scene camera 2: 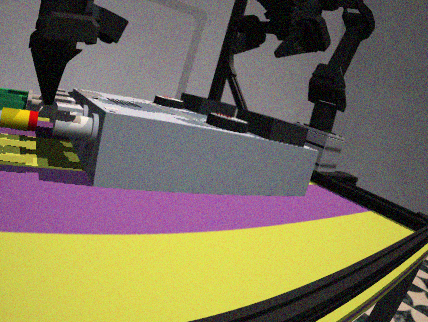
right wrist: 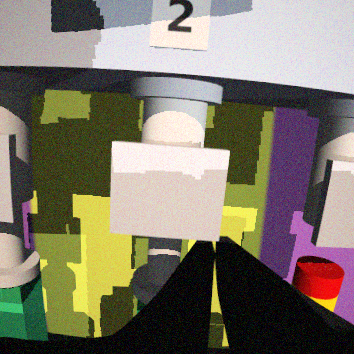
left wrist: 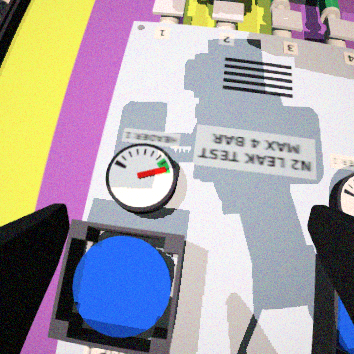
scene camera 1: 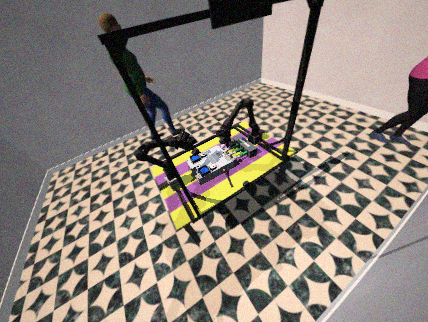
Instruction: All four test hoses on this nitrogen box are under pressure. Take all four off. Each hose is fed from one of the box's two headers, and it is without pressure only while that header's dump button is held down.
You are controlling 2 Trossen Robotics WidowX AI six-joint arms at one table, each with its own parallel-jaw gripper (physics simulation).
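Places are measured from the left arm's base along level axes (x right, y back, z down), in metres.
Pixels of known places: left gripper, fingertip midpoint: [scene camera 2: 253, 53] [left wrist: 190, 216]; right gripper, fingertip midpoint: [scene camera 2: 47, 104] [right wrist: 211, 246] [left wrist: 213, 2] [scene camera 1: 227, 147]; left arm's base, origin of the base link: [scene camera 2: 319, 130] [scene camera 1: 171, 176]; right arm's base, origin of the base link: [scene camera 1: 255, 134].
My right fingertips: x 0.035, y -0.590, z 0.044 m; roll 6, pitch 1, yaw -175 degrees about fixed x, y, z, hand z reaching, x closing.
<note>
Ahead of a thing's pixels: the offset from my right fingertips to its top centre. "spot": to the spot under its first point. Level surfaces: height alone.
The pale nitrogen box [scene camera 1: 218, 159] [scene camera 2: 200, 160] [left wrist: 155, 75] [right wrist: 285, 50] has numbered ports. My left gripper [left wrist: 190, 216] is open and empty above it; a blue dump button @[dz -0.028, dx -0.091, dy +0.318 m] [left wrist: 122, 285] shows between its fingers, and the nearby gauge's needle @[dz -0.028, dx -0.070, dy +0.232 m] [left wrist: 152, 173] points into the green. My right gripper [scene camera 2: 48, 103] [right wrist: 211, 246] is shut, tips at the lower edge of port 2's white block @[dz -0.009, dx +0.014, dy +0.024 m] [right wrist: 167, 192]. Port 2's shaded hose collar @[spot: dz +0.007, dx +0.024, dy -0.017 m] [right wrist: 152, 280] is partly hidden by the fingers. Port 3's green hose @[spot: dz +0.004, dx +0.084, dy -0.029 m] [right wrist: 22, 310] is attached. A red-ended yellow piece @[spot: dz +0.011, dx -0.056, dy -0.045 m] [scene camera 2: 17, 119] [right wrist: 318, 277] lies in front of port 1.
A second blue button @[spot: dz -0.028, dx +0.074, dy +0.348 m] [left wrist: 346, 317] and gauge @[spot: dz -0.027, dx +0.091, dy +0.252 m] [left wrist: 347, 192] are at the left wrist view's right edge. Port 1's white block @[spot: dz -0.009, dx -0.043, dy +0.017 m] [right wrist: 340, 202] is right of port 2. The striped table @[dz +0.068 m] [scene camera 2: 210, 270] has a dark edge rail [scene camera 2: 320, 280]. Two people stand beyond the frame.
</note>
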